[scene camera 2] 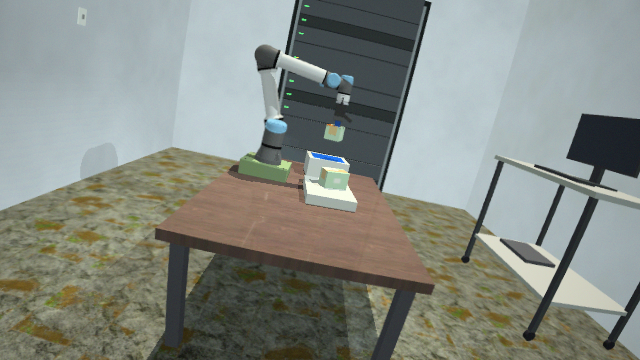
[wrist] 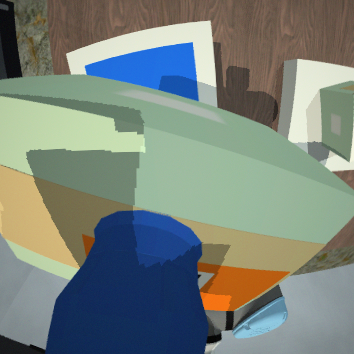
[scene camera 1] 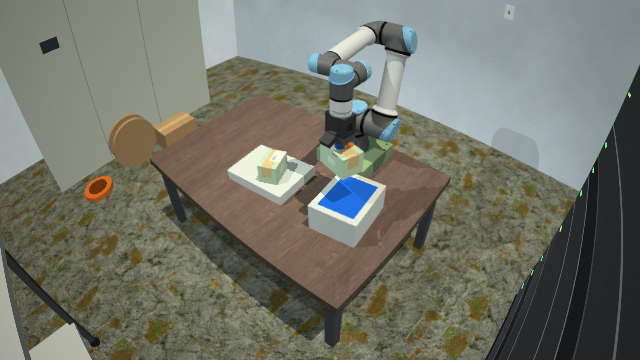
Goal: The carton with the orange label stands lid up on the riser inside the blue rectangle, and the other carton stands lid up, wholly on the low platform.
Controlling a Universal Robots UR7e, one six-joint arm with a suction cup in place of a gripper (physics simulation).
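My suction gripper [scene camera 1: 339, 146] [scene camera 2: 338, 123] [wrist: 147, 235] is shut on the top of the carton with the orange label [scene camera 1: 332, 161] [scene camera 2: 334, 133] [wrist: 225, 175], which hangs roughly level, lid up. It is in the air above the height of the white riser [scene camera 1: 330, 230] [scene camera 2: 311, 169] [wrist: 206, 60], near its back side in scene camera 1. Their shadow falls on the blue rectangle [scene camera 1: 362, 192] [scene camera 2: 327, 158] [wrist: 145, 65]. The other carton [scene camera 1: 272, 169] [scene camera 2: 334, 180] [wrist: 327, 112] stands lid up on the low white platform [scene camera 1: 245, 167] [scene camera 2: 330, 201] [wrist: 306, 75]. The cup partly hides the orange label in the wrist view.
The arm's green base [scene camera 1: 377, 157] [scene camera 2: 262, 169] stands on the brown table [scene camera 1: 240, 215] [scene camera 2: 280, 220] behind the riser in scene camera 1. The low platform and the riser stand side by side with a gap between them. A server rack [scene camera 2: 350, 65] is beyond the table.
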